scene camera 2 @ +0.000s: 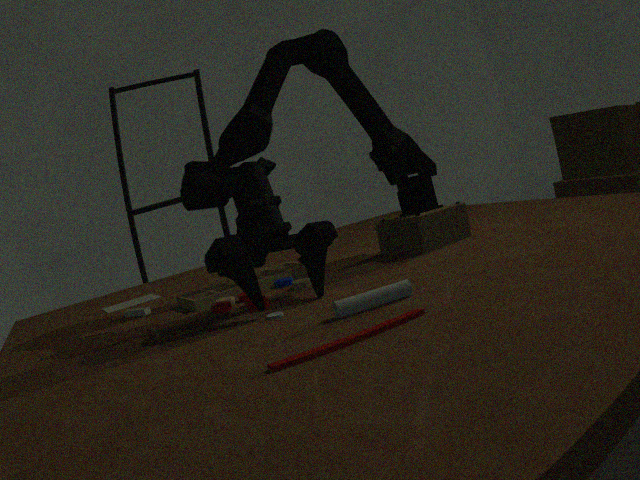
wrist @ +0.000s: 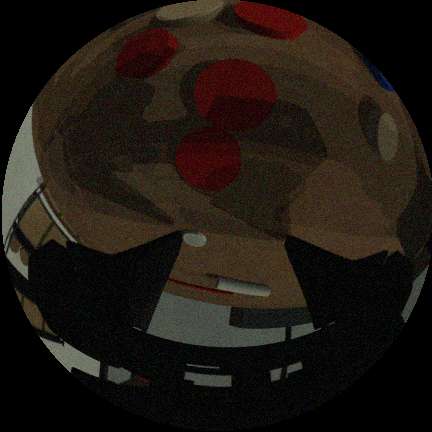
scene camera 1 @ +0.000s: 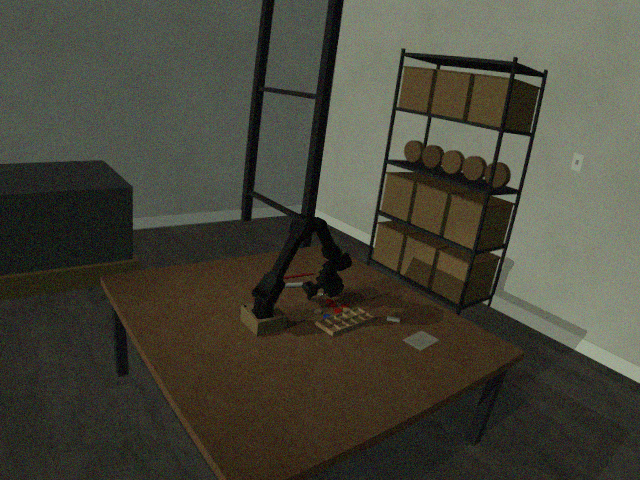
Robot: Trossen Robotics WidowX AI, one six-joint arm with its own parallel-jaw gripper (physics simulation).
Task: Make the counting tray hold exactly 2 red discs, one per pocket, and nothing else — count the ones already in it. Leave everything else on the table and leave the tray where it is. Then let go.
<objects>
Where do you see a wooden counting tray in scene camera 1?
At 336,324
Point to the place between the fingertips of my gripper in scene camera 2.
292,303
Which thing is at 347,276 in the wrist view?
My gripper.
</objects>
